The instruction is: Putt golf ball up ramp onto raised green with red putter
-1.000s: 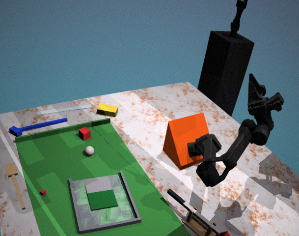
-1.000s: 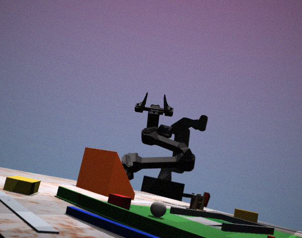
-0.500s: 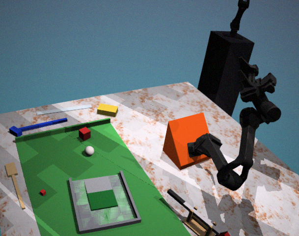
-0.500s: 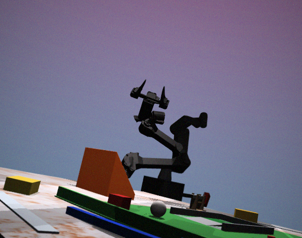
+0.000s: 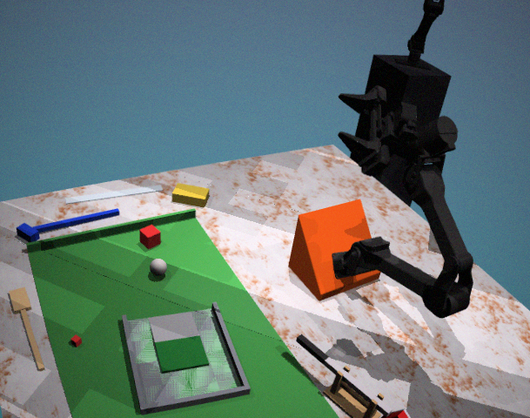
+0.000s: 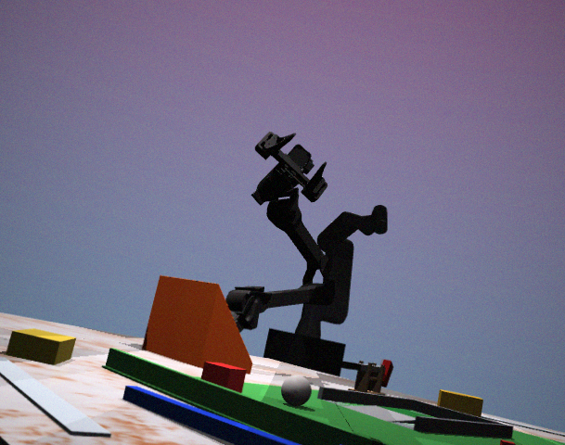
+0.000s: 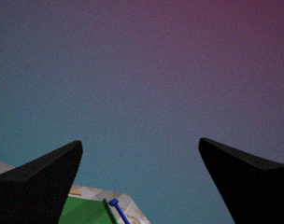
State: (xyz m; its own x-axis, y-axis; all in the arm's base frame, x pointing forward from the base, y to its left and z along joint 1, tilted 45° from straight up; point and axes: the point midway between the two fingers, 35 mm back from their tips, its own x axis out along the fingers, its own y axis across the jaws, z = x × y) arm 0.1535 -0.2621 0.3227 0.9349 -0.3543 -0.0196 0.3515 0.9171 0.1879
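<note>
My gripper tip is 440 mm above the red putter, 290 mm to the right of it and 30 mm short of it. From my gripper tip the other things lie so: green mat (500 mm below, 340 mm ahead, 20 mm to the right); then golf ball (470 mm below, 290 mm ahead, 190 mm to the right); then wooden rack (470 mm below, 310 mm to the left, 30 mm ahead).
</note>
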